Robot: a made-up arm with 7 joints. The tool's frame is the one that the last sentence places.
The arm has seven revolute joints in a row. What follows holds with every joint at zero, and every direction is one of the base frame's. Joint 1 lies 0.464 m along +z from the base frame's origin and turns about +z. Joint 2 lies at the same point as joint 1 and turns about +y. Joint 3 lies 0.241 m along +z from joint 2 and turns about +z. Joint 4 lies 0.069 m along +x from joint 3 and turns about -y. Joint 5 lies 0.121 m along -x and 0.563 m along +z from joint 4 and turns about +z. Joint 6 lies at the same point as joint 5 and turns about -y. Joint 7 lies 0.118 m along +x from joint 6 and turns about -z. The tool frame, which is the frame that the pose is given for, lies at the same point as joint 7; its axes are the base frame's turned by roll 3.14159, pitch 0 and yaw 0 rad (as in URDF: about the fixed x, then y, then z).
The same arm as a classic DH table. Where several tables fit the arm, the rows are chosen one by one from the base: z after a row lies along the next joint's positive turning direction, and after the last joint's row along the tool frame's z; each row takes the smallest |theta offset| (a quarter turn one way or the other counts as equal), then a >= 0, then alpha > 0; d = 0 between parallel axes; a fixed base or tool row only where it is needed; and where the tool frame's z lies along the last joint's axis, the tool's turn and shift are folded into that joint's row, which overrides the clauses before.
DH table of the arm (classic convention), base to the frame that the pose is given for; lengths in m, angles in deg. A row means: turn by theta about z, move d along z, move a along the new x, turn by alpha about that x. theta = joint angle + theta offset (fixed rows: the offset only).
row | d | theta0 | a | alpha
joint 1 | 0.464 | 0 | 0 | -90
joint 2 | 0 | 0 | 0 | 90
joint 3 | 0.241 | 0 | 0.069 | 90
joint 4 | 0 | 0 | -0.121 | -90
joint 5 | 0.563 | 0 | 0 | 90
joint 6 | 0 | 0 | 0.118 | 90
joint 7 | 0 | 0 | 0 | 0

